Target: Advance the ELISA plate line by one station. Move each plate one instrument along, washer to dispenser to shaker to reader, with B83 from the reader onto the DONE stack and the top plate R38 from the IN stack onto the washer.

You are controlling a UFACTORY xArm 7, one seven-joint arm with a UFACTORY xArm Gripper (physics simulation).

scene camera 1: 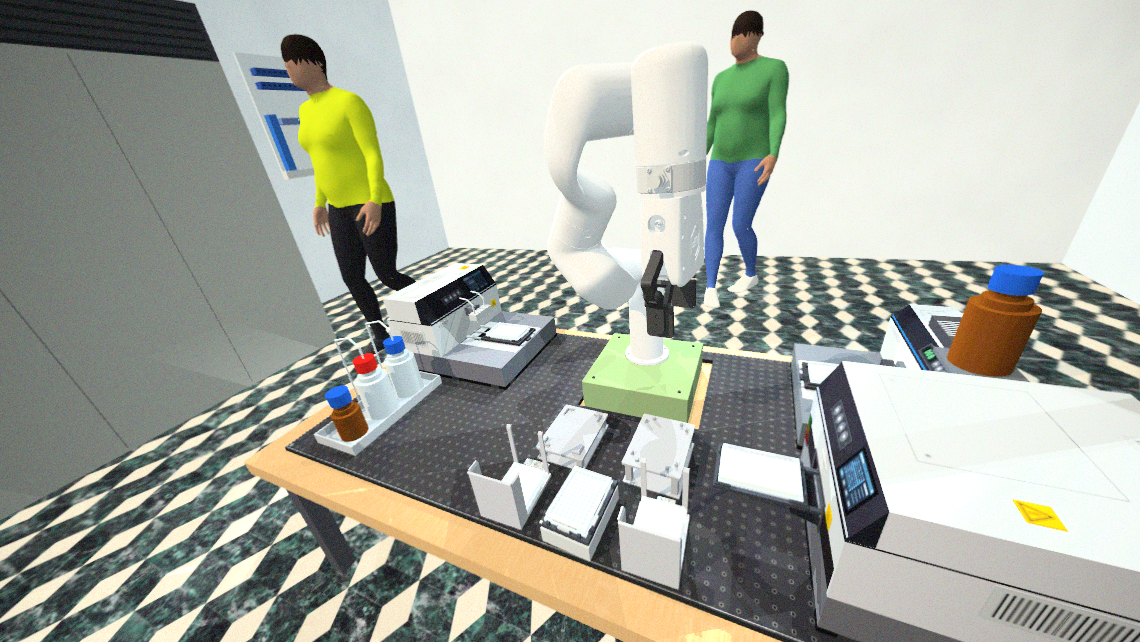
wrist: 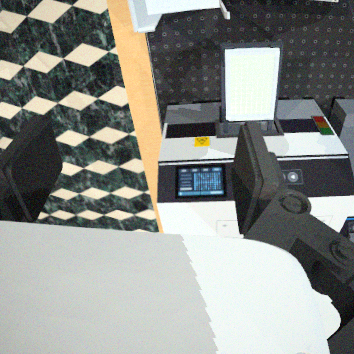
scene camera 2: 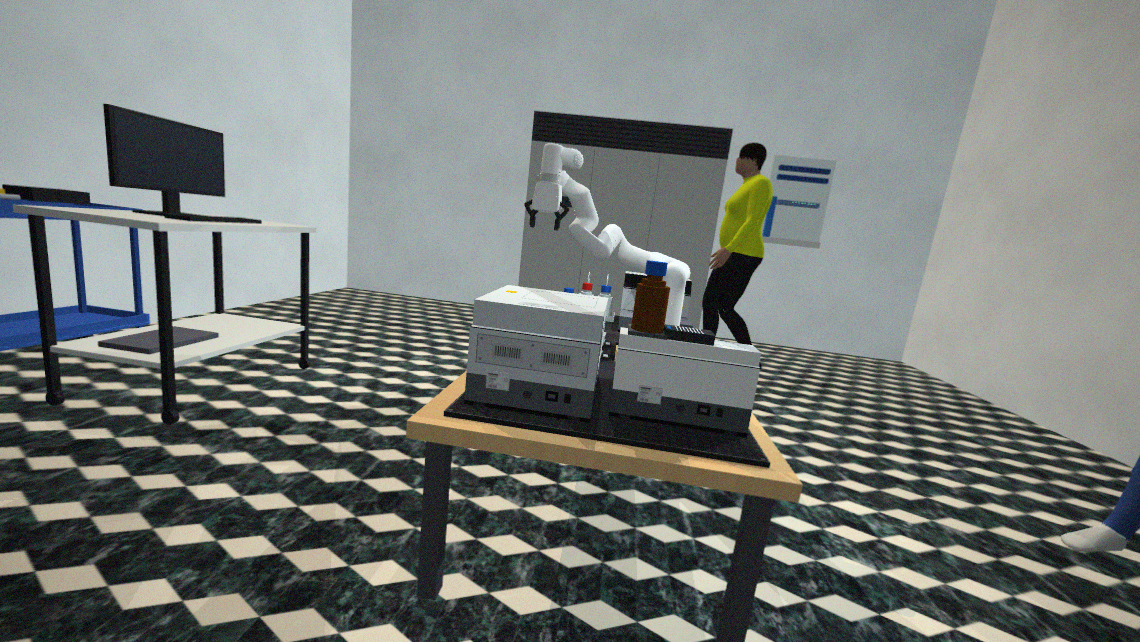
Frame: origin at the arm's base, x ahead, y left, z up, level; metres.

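Seen in the pictures: gripper, fingertip midpoint: [scene camera 1: 672, 320] [wrist: 143, 143] [scene camera 2: 544, 228]; arm's base, link origin: [scene camera 1: 647, 354].
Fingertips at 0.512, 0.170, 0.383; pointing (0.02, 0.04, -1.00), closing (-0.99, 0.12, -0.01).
Offsets run from my fingertips to a thing's top centre, as dx, dy, dz. "spot": to the spot under its first point.
My gripper [scene camera 1: 662, 325] [scene camera 2: 545, 224] [wrist: 143, 143] is open and empty, high above the table. In the wrist view its fingers stand wide apart over the floor and the reader {-0.112, +0.419, -0.188} [wrist: 250, 152] [scene camera 1: 973, 446] [scene camera 2: 538, 319]. A pale plate {-0.108, +0.133, -0.326} [scene camera 1: 760, 472] [wrist: 251, 84] lies on the reader's extended tray. Another plate {-0.495, -0.646, -0.351} [scene camera 1: 507, 332] sits on the carrier of the tubed instrument {spot: -0.317, -0.826, -0.246} [scene camera 1: 422, 319] at the back left. A plate {+0.007, -0.168, -0.389} [scene camera 1: 582, 502] lies on a low white block at the front middle. White stands with posts {spot: +0.070, -0.308, -0.377} [scene camera 1: 498, 496] {spot: +0.071, -0.009, -0.365} [scene camera 1: 654, 546] flank it. Plate labels are unreadable.
Two low white platforms {spot: -0.178, -0.261, -0.420} [scene camera 1: 575, 432] {spot: -0.174, -0.055, -0.398} [scene camera 1: 660, 446] stand before the green robot base [scene camera 1: 638, 390]. A bottle tray {spot: +0.021, -0.788, -0.430} [scene camera 1: 358, 442] is at the left. An amber bottle {spot: -0.353, +0.464, -0.149} [scene camera 1: 991, 334] [scene camera 2: 651, 307] stands on the instrument [scene camera 2: 686, 370] behind the reader. Two people [scene camera 1: 343, 151] [scene camera 1: 745, 111] stand beyond the table.
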